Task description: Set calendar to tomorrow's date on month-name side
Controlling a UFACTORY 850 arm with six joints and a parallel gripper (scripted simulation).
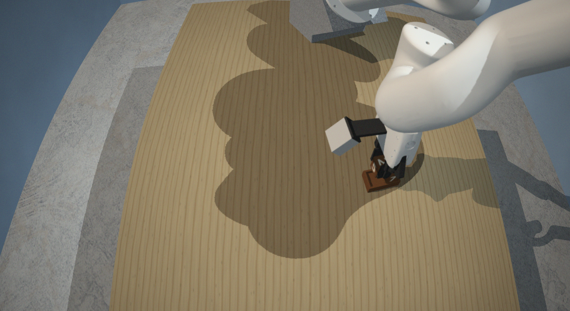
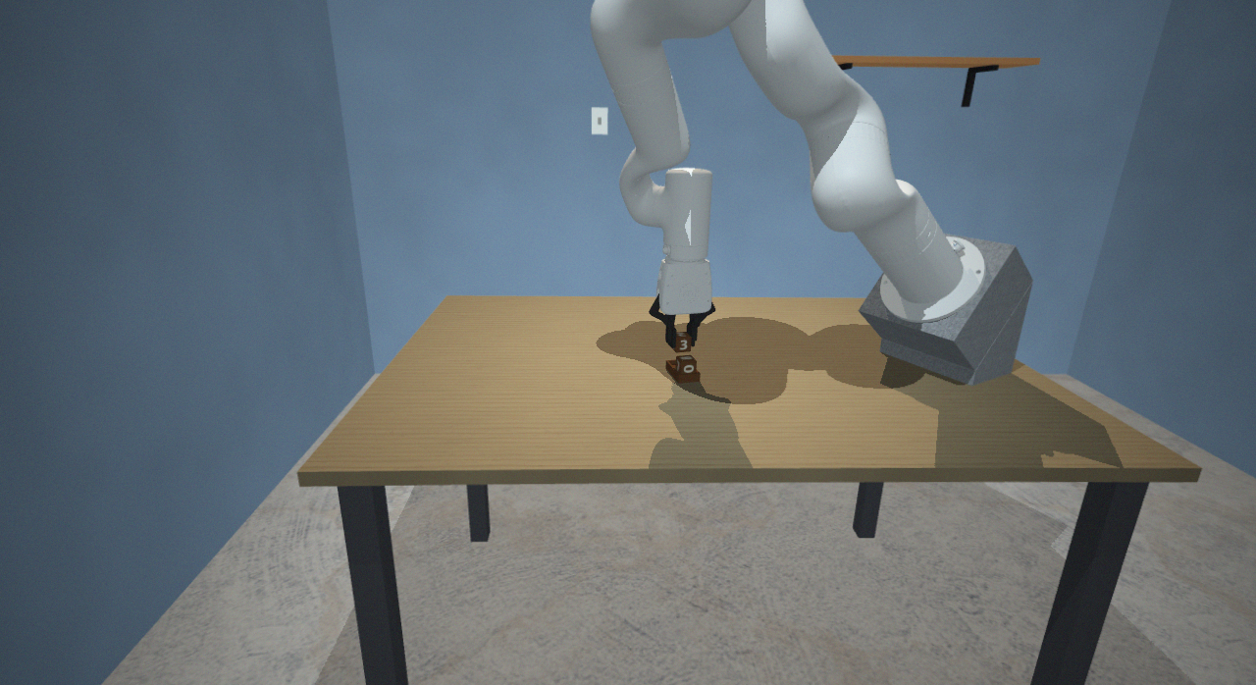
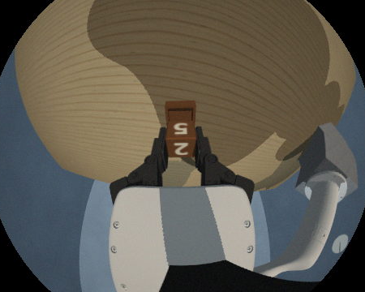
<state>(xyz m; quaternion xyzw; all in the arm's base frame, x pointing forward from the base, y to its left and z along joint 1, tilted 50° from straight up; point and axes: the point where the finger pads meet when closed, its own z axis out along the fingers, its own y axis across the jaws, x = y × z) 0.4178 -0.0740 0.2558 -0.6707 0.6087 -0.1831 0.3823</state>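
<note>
My hand is 70 mm above the brown tray, 20 mm to the right of it and 10 mm past it.
</note>
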